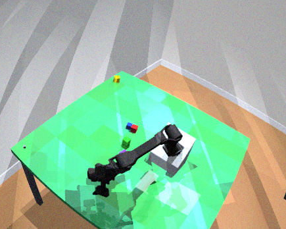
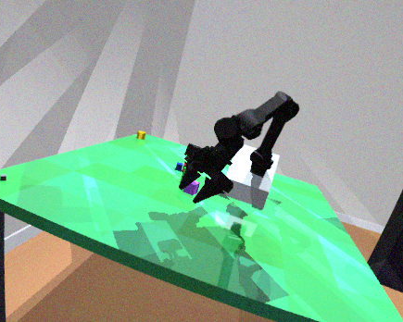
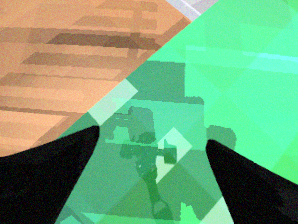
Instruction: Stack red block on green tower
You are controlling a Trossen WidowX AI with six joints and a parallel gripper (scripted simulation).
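Right now my gripper tip is 240 mm short of the red block, 590 mm to the left of it and 120 mm above it. Also, from my gripper tip: purple block: 110 mm ahead, 370 mm to the right, 120 mm below; then small dark cube: 570 mm ahead, 120 mm to the left, 140 mm below; then tiny white cube: 100 mm ahead, 620 mm to the right, 130 mm below.
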